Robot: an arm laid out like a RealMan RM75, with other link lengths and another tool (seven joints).
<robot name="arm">
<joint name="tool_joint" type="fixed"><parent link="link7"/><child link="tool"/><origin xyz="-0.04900 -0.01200 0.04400" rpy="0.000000 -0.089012 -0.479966"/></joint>
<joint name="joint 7" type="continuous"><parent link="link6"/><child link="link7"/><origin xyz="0.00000 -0.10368 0.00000" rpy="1.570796 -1.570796 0.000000"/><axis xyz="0 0 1"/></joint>
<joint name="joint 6" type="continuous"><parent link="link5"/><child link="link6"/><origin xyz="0.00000 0.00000 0.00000" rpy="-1.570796 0.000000 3.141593"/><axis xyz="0 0 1"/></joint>
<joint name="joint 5" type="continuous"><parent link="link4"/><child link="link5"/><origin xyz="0.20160 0.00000 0.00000" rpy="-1.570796 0.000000 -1.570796"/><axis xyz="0 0 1"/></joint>
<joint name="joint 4" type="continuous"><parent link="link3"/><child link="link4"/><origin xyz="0.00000 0.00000 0.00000" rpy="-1.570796 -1.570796 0.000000"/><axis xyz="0 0 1"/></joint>
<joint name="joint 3" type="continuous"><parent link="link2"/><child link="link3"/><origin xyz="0.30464 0.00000 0.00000" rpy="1.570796 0.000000 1.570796"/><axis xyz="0 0 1"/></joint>
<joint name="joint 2" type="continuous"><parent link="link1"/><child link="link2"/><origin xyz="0.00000 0.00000 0.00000" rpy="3.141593 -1.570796 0.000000"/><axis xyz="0 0 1"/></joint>
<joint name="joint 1" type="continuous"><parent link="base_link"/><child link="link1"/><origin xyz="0.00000 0.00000 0.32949" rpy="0.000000 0.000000 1.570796"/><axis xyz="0 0 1"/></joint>
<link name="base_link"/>
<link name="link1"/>
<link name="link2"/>
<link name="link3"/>
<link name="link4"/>
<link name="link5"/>
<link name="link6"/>
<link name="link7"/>
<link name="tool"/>
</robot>
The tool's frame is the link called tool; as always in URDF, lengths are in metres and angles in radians. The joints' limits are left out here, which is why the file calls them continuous.
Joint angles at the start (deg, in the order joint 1, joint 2, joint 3, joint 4, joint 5, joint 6, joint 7):
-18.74, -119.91, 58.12, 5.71, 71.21, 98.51, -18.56
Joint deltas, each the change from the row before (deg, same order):
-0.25, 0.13, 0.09, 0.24, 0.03, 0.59, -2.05
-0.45, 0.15, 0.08, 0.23, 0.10, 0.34, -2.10
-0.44, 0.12, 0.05, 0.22, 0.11, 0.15, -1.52
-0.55, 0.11, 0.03, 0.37, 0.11, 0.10, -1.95
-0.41, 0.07, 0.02, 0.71, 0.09, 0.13, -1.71
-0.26, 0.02, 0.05, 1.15, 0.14, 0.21, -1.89
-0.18, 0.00, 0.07, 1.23, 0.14, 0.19, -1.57
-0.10, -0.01, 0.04, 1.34, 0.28, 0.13, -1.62
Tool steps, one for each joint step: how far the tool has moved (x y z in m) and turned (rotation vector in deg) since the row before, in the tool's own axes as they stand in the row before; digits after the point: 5 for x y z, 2 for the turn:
-0.00101, -0.00157, 0.00150, 0.15, 0.78, -1.65
-0.00163, -0.00168, 0.00278, -0.08, 0.81, -1.60
-0.00148, -0.00162, 0.00281, -0.15, 0.64, -1.04
-0.00196, -0.00213, 0.00379, -0.19, 0.74, -1.28
-0.00161, -0.00293, 0.00349, -0.09, 0.76, -0.82
-0.00118, -0.00350, 0.00343, -0.07, 0.91, -0.71
-0.00078, -0.00356, 0.00312, -0.08, 0.87, -0.37
-0.00066, -0.00325, 0.00284, -0.22, 0.84, -0.37

